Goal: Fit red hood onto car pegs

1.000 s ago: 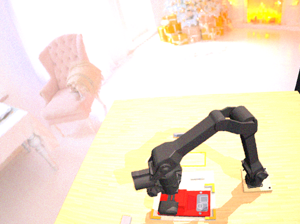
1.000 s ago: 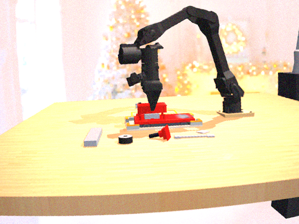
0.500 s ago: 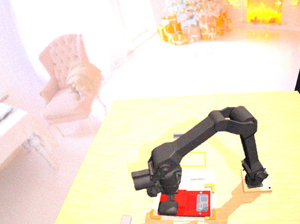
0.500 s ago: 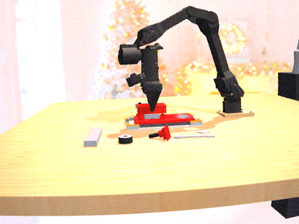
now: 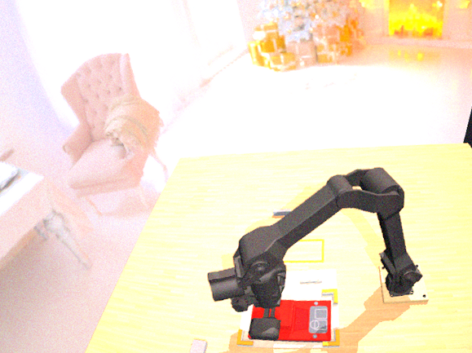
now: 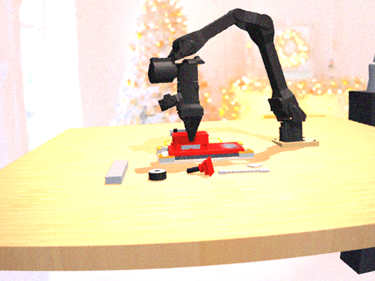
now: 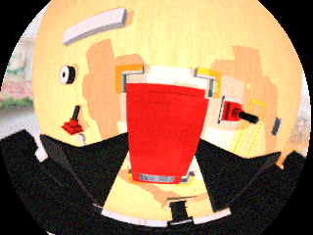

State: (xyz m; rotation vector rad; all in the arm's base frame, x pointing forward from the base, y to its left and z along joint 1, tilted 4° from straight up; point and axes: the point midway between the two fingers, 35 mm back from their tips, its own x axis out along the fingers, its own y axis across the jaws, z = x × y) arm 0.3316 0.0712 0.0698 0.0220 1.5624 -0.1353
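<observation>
Now: gripper tip 2 cm above the grey engine block. Also, from my gripper tip: thin grey strip (9 cm behind, 21 cm to the left, 5 cm below); then black wheel (11 cm ahead, 20 cm to the left, 4 cm below); then red hood (1 cm above).
</observation>
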